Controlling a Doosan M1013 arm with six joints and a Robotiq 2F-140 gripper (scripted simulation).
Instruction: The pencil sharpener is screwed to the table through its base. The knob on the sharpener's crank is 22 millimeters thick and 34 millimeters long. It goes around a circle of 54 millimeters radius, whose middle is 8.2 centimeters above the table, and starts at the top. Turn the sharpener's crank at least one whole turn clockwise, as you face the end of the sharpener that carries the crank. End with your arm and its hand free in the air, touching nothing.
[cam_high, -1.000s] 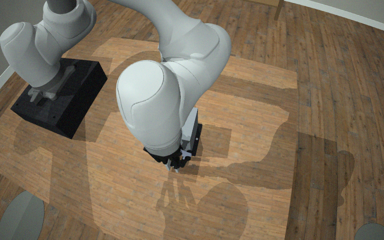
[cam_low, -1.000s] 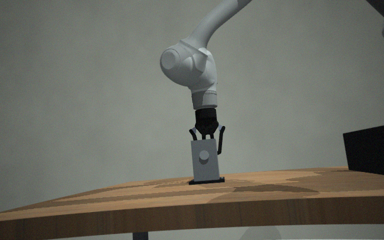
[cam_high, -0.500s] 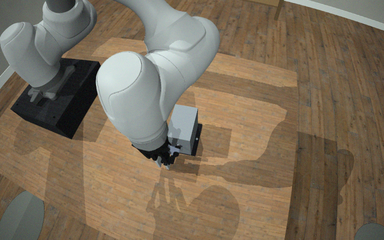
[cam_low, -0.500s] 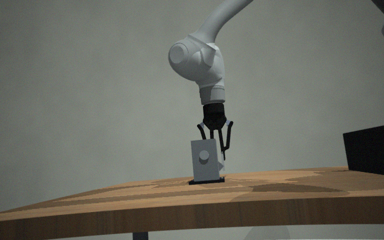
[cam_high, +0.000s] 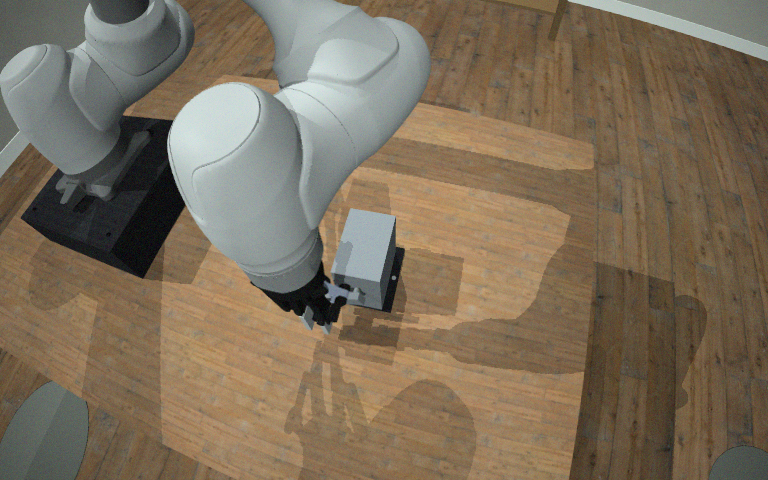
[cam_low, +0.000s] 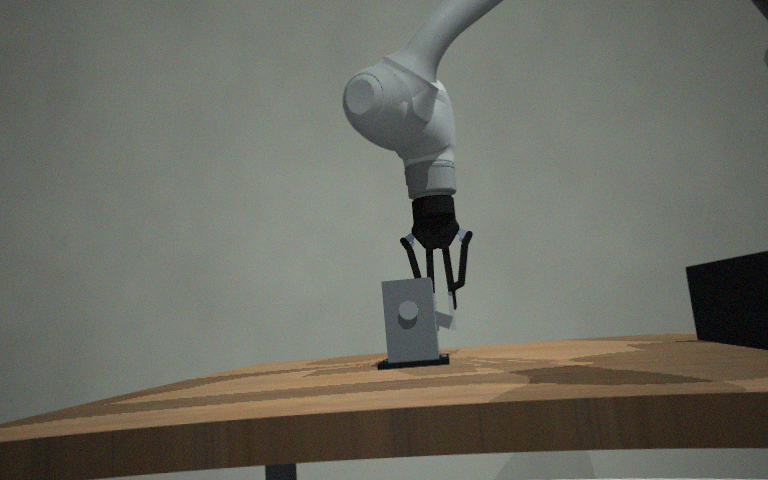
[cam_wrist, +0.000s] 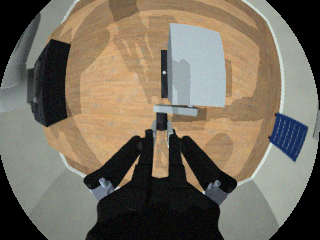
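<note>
Right now the black crank knob is 2 cm to the left of my hand and 2 cm below it. The rest, counted from my hand: crank (2 cm to the left, 1 cm below, 1 cm ahead).
</note>
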